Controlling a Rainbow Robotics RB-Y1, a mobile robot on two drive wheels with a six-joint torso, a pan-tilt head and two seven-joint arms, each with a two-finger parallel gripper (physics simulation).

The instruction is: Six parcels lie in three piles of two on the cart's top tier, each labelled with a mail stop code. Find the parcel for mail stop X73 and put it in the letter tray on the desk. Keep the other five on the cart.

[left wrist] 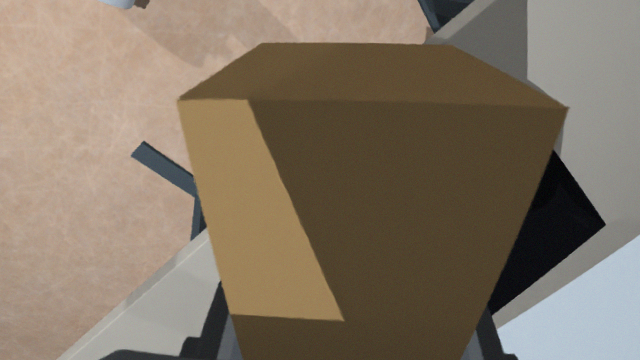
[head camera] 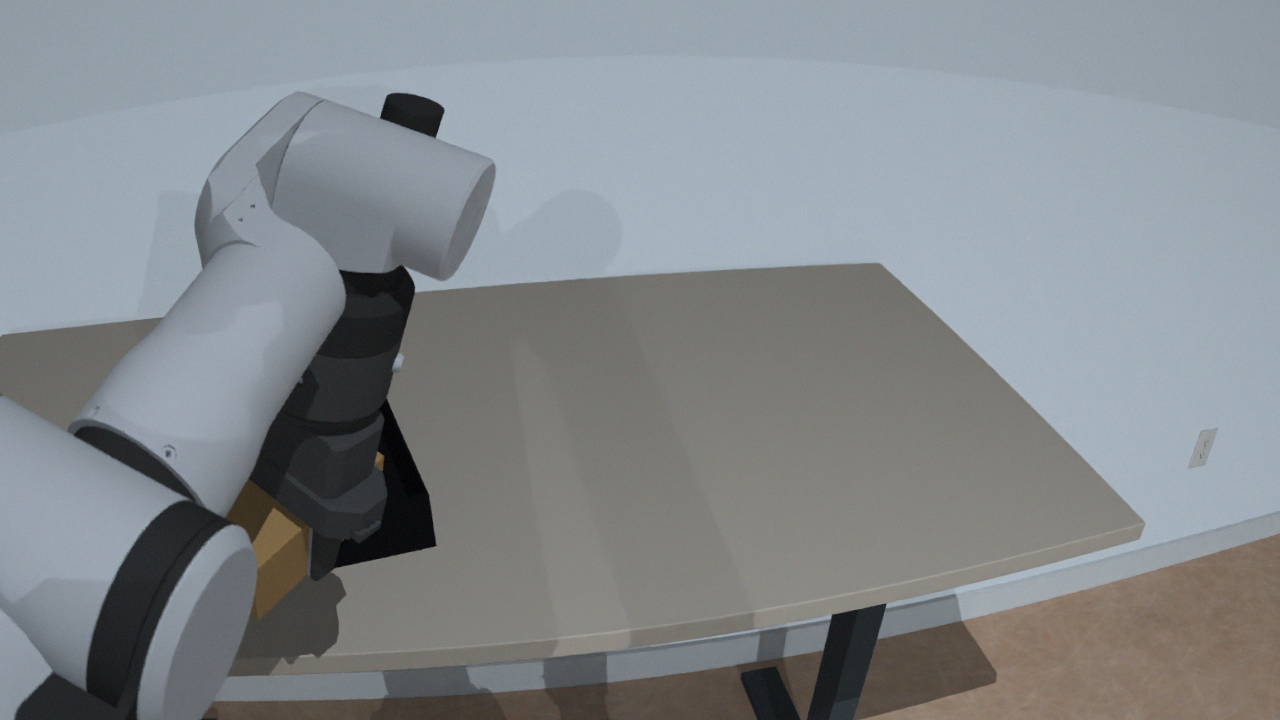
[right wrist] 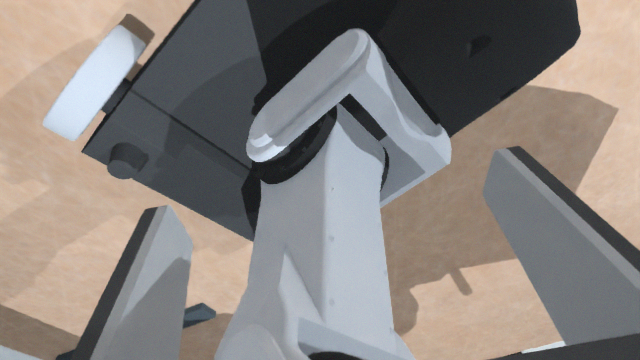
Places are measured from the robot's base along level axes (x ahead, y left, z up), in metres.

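Pixels of known places: right gripper, between the fingertips: (right wrist: 334, 198).
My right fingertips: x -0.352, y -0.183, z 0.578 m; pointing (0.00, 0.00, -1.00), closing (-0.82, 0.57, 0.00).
Ahead of a thing's pixels: the offset from my right fingertips to its top centre. "pt": to the spot under its first point. Level surfaces: height alone.
A brown parcel @(0.705 m ahead, 0.096 m left, 0.633 m up) (head camera: 279, 559) (left wrist: 375, 200) is held by my left gripper (head camera: 313, 548) (left wrist: 352, 332), which is shut on it. No label shows on its visible faces. The letter tray @(1.083 m ahead, 0.061 m left, 0.436 m up) (head camera: 413, 510) (left wrist: 555, 235), black, sits on the desk @(0.373 m up) (head camera: 805, 402) (left wrist: 590, 100), partly hidden behind the gripper in the head view and behind the parcel in the left wrist view. The parcel overlaps the tray's near left part in the head view; its height above the desk is hard to tell. My right gripper (right wrist: 334, 198) is open and empty. The cart and other parcels do not show.
Desk legs @(pt 0.919 m ahead, 0.679 m right, 0.131 m down) (head camera: 845, 662) stand below the desk's front edge. A pale wall with an outlet (head camera: 1203, 447) is behind the desk. In the right wrist view, the robot's dark base (right wrist: 200, 100), a white wheel (right wrist: 92, 85) and a grey body column (right wrist: 320, 225) show over the floor.
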